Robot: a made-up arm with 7 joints.
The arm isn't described. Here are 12 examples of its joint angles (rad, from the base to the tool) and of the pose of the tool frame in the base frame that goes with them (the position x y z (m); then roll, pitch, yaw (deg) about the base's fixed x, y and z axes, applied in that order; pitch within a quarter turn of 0, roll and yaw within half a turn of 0).
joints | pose
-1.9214 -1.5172 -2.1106 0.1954 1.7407 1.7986 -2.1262 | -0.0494 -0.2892 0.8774 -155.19 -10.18 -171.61
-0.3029 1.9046 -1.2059 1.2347 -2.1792 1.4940 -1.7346 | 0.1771 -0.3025 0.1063 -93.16 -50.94 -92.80
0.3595 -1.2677 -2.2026 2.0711 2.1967 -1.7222 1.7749 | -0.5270 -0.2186 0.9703 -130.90 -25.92 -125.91
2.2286 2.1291 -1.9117 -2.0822 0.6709 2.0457 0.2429 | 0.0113 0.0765 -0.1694 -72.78 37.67 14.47
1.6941 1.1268 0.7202 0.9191 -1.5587 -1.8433 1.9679 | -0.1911 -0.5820 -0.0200 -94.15 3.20 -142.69
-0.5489 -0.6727 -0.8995 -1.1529 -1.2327 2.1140 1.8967 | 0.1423 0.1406 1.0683 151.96 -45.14 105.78
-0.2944 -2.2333 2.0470 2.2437 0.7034 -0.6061 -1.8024 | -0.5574 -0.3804 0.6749 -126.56 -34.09 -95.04
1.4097 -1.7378 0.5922 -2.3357 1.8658 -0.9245 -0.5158 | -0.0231 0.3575 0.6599 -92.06 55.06 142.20
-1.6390 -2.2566 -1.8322 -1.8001 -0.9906 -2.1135 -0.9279 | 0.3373 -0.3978 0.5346 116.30 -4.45 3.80
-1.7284 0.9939 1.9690 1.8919 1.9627 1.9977 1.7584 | -0.3283 0.7722 0.3035 -163.18 5.92 142.45
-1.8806 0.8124 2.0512 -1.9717 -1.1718 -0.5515 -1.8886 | -0.3557 0.4944 0.8493 -39.37 -53.45 167.18
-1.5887 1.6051 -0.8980 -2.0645 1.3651 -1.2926 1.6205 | 0.2408 0.1772 -0.1119 -78.71 12.08 -31.60
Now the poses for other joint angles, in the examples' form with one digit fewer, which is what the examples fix.
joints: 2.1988 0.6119 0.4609 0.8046 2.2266 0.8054 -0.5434
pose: 0.006 -0.522 0.517 -79.9 -28.7 -44.6
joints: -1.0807 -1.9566 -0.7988 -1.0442 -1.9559 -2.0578 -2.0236
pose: 0.203 -0.340 0.758 53.8 -16.6 1.7
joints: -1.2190 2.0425 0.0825 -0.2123 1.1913 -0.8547 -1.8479
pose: 0.098 0.301 -0.081 -157.9 14.3 57.8
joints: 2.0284 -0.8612 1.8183 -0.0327 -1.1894 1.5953 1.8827
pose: 0.020 0.165 1.079 139.1 -17.6 134.9
